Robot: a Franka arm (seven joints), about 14 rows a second.
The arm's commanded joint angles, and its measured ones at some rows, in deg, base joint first. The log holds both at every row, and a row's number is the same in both.
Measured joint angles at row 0: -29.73 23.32 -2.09 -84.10 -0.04 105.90 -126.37
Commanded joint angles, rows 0 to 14: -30.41 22.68 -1.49 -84.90 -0.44 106.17 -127.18; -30.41 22.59 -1.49 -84.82 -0.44 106.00 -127.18; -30.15 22.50 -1.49 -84.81 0.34 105.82 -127.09; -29.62 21.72 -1.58 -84.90 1.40 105.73 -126.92; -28.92 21.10 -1.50 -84.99 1.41 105.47 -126.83; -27.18 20.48 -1.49 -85.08 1.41 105.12 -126.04; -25.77 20.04 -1.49 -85.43 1.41 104.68 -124.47; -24.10 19.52 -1.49 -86.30 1.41 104.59 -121.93; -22.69 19.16 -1.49 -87.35 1.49 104.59 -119.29; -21.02 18.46 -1.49 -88.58 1.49 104.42 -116.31; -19.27 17.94 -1.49 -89.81 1.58 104.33 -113.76; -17.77 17.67 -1.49 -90.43 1.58 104.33 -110.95; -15.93 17.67 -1.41 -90.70 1.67 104.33 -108.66; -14.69 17.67 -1.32 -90.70 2.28 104.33 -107.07; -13.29 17.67 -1.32 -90.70 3.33 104.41 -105.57
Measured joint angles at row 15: -15.48 19.66 -0.92 -88.55 1.47 104.70 -108.53
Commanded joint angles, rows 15 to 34: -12.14 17.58 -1.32 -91.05 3.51 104.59 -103.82; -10.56 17.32 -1.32 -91.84 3.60 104.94 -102.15; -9.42 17.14 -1.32 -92.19 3.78 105.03 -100.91; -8.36 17.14 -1.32 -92.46 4.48 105.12 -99.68; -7.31 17.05 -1.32 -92.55 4.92 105.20 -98.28; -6.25 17.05 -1.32 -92.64 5.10 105.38 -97.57; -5.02 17.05 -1.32 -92.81 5.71 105.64 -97.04; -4.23 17.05 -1.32 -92.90 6.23 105.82 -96.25; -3.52 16.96 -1.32 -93.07 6.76 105.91 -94.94; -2.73 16.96 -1.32 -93.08 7.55 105.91 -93.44; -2.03 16.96 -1.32 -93.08 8.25 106.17 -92.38; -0.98 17.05 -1.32 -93.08 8.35 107.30 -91.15; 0.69 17.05 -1.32 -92.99 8.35 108.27 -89.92; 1.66 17.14 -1.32 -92.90 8.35 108.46 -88.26; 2.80 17.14 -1.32 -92.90 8.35 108.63 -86.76; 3.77 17.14 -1.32 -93.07 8.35 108.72 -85.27; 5.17 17.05 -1.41 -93.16 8.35 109.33 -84.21; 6.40 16.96 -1.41 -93.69 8.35 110.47 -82.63; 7.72 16.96 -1.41 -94.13 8.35 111.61 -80.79; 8.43 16.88 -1.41 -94.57 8.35 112.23 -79.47
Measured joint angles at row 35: 6.36 18.53 -1.07 -91.47 7.10 109.14 -82.36
